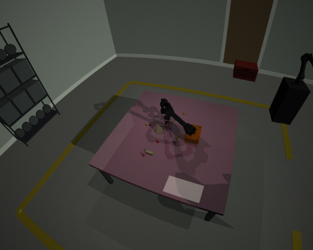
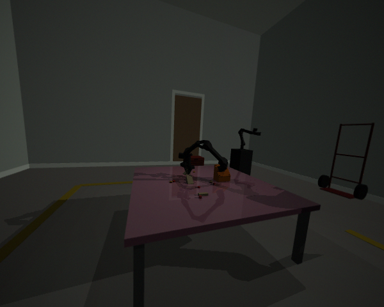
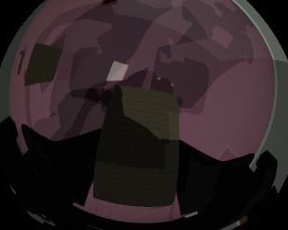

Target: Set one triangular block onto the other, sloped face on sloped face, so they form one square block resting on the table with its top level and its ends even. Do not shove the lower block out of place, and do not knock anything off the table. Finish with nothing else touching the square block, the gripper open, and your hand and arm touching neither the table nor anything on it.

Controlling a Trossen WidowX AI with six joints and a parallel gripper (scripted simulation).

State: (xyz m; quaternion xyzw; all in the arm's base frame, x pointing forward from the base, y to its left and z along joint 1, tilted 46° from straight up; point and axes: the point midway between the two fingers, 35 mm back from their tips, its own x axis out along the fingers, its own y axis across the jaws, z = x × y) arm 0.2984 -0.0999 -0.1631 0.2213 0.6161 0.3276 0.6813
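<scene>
The tan triangular block lies 10 mm behind my gripper tip and 10 mm above it. Round my gripper tip: tan bar: 470 mm to the left, 50 mm ahead, 30 mm below.
</scene>
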